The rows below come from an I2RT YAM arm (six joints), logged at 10 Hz.
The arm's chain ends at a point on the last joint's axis. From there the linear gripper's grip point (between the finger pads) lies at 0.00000 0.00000 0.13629 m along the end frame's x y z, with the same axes.
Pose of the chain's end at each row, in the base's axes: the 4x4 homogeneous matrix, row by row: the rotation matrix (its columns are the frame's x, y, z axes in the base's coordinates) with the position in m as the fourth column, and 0 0 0 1 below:
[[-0.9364, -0.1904, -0.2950, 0.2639], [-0.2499, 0.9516, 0.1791, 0.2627], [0.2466, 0.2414, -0.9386, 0.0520], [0, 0, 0, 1]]
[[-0.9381, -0.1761, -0.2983, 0.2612], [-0.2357, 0.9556, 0.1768, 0.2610], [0.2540, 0.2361, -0.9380, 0.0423], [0, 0, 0, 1]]
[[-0.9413, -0.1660, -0.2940, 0.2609], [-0.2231, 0.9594, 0.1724, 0.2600], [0.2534, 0.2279, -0.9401, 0.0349], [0, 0, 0, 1]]
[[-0.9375, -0.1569, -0.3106, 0.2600], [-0.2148, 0.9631, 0.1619, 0.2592], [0.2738, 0.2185, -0.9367, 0.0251], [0, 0, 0, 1]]
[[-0.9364, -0.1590, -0.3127, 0.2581], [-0.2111, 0.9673, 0.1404, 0.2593], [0.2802, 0.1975, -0.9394, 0.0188], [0, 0, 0, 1]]
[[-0.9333, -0.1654, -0.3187, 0.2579], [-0.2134, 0.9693, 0.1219, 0.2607], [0.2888, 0.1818, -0.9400, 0.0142], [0, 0, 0, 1]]
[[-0.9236, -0.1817, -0.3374, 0.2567], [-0.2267, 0.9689, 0.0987, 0.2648], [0.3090, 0.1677, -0.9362, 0.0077], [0, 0, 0, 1]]
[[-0.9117, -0.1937, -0.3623, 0.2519], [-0.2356, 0.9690, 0.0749, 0.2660], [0.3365, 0.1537, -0.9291, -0.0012], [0, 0, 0, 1]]
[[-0.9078, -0.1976, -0.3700, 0.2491], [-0.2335, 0.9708, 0.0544, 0.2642], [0.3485, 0.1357, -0.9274, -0.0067], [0, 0, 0, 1]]
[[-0.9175, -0.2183, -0.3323, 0.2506], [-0.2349, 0.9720, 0.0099, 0.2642], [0.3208, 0.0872, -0.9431, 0.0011], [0, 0, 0, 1]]
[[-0.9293, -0.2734, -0.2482, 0.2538], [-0.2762, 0.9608, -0.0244, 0.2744], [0.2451, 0.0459, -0.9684, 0.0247], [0, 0, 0, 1]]
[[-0.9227, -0.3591, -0.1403, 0.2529], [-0.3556, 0.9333, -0.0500, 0.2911], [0.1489, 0.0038, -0.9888, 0.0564], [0, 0, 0, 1]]
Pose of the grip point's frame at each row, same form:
[[-0.9364, -0.1904, -0.2950, 0.2237], [-0.2499, 0.9516, 0.1791, 0.2871], [0.2466, 0.2414, -0.9386, -0.0759], [0, 0, 0, 1]]
[[-0.9381, -0.1761, -0.2983, 0.2205], [-0.2357, 0.9556, 0.1768, 0.2851], [0.2540, 0.2361, -0.9380, -0.0855], [0, 0, 0, 1]]
[[-0.9413, -0.1660, -0.2940, 0.2208], [-0.2231, 0.9594, 0.1724, 0.2835], [0.2534, 0.2279, -0.9401, -0.0932], [0, 0, 0, 1]]
[[-0.9375, -0.1569, -0.3106, 0.2177], [-0.2148, 0.9631, 0.1619, 0.2813], [0.2738, 0.2185, -0.9367, -0.1026], [0, 0, 0, 1]]
[[-0.9364, -0.1590, -0.3127, 0.2155], [-0.2111, 0.9673, 0.1404, 0.2784], [0.2802, 0.1975, -0.9394, -0.1092], [0, 0, 0, 1]]
[[-0.9333, -0.1654, -0.3187, 0.2145], [-0.2134, 0.9693, 0.1219, 0.2773], [0.2888, 0.1818, -0.9400, -0.1139], [0, 0, 0, 1]]
[[-0.9236, -0.1817, -0.3374, 0.2107], [-0.2267, 0.9689, 0.0987, 0.2783], [0.3090, 0.1677, -0.9362, -0.1199], [0, 0, 0, 1]]
[[-0.9117, -0.1937, -0.3623, 0.2025], [-0.2356, 0.9690, 0.0749, 0.2762], [0.3365, 0.1537, -0.9291, -0.1278], [0, 0, 0, 1]]
[[-0.9078, -0.1976, -0.3700, 0.1987], [-0.2335, 0.9708, 0.0544, 0.2716], [0.3485, 0.1357, -0.9274, -0.1331], [0, 0, 0, 1]]
[[-0.9175, -0.2183, -0.3323, 0.2053], [-0.2349, 0.9720, 0.0099, 0.2655], [0.3208, 0.0872, -0.9431, -0.1274], [0, 0, 0, 1]]
[[-0.9293, -0.2734, -0.2482, 0.2200], [-0.2762, 0.9608, -0.0244, 0.2711], [0.2451, 0.0459, -0.9684, -0.1073], [0, 0, 0, 1]]
[[-0.9227, -0.3591, -0.1403, 0.2338], [-0.3556, 0.9333, -0.0500, 0.2843], [0.1489, 0.0038, -0.9888, -0.0784], [0, 0, 0, 1]]

